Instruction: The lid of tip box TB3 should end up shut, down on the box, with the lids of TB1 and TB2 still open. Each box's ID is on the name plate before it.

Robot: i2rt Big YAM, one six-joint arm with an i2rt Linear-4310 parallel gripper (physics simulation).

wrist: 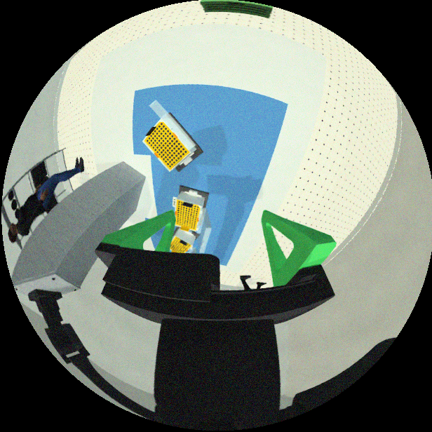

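Note:
Three tip boxes with yellow racks stand on the blue mat in the wrist view. The far box is turned askew; a clear panel sticks out at its far corner, seemingly its raised lid. The middle box has a pale clear edge along its right side. The near box is partly hidden behind my left finger and the gripper body. A white name plate shows left of the middle box, too small to read; I cannot tell which box is TB3. My gripper is open and empty, its fingertips right of the middle box.
A large grey block-shaped body rises close on the left, beside the boxes. The mat lies on a white table. A dotted pale surface runs along the right. A green slatted object is at the far edge. A person shows far left.

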